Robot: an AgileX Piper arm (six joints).
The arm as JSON. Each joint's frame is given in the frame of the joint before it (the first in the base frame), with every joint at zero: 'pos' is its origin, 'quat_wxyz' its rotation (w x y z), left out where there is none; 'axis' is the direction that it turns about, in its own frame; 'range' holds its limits. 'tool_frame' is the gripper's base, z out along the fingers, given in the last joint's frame.
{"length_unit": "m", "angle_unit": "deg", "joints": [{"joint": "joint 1", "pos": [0.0, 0.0, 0.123], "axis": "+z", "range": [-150.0, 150.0]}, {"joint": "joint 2", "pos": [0.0, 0.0, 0.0], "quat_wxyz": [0.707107, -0.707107, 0.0, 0.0], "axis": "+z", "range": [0.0, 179.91]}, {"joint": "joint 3", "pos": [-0.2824, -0.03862, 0.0], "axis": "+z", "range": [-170.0, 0.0]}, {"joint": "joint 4", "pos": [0.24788, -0.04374, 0.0], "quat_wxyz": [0.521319, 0.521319, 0.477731, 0.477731], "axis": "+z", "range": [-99.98, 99.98]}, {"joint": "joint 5", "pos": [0.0, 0.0, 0.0], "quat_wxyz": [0.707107, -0.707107, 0.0, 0.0], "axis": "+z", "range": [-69.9, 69.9]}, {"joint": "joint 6", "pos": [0.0, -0.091, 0.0], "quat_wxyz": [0.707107, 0.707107, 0.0, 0.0], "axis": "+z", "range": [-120.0, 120.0]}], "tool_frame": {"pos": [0.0, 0.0, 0.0]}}
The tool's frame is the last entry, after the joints.
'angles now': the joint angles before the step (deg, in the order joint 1, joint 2, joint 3, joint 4, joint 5, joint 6). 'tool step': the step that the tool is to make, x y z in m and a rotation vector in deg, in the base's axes. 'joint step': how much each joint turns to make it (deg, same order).
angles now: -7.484, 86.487, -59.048, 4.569, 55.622, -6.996
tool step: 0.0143, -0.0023, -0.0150, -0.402, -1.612, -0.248
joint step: -0.008, 3.373, -0.043, 0.002, -4.988, -0.127
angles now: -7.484, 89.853, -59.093, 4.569, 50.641, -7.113
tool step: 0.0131, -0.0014, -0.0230, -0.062, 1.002, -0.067
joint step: 0.127, 4.619, -0.003, -0.053, -3.640, -0.036
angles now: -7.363, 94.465, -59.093, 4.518, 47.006, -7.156
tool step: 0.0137, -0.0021, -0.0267, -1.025, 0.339, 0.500
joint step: 0.216, 5.161, -0.012, -1.037, -4.953, -0.010
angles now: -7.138, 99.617, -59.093, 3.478, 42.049, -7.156
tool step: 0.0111, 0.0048, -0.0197, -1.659, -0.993, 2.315
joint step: 1.413, 3.749, -0.003, -1.764, -4.922, -0.009
